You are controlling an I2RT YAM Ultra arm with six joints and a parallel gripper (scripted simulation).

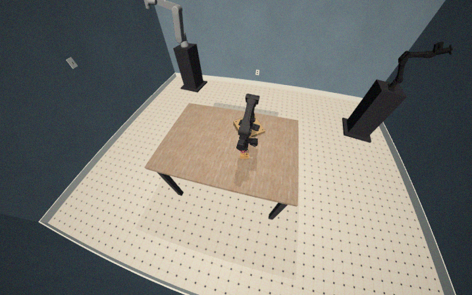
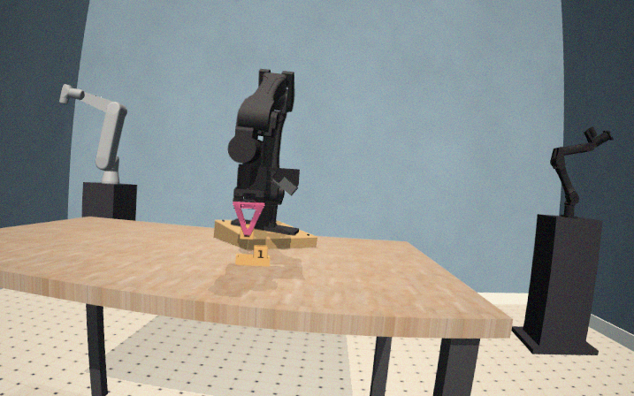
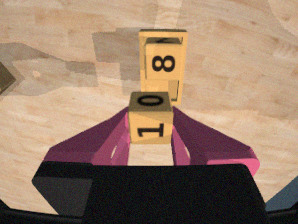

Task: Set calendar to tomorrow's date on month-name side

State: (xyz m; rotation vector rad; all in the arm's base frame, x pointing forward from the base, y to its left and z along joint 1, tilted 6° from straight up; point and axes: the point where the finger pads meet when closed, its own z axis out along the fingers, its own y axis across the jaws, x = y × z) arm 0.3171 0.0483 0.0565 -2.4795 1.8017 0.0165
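The tan tray is 20 mm to the left of my hand and 60 mm below it. The rest, counted from my hand: digit cube right at my hand.
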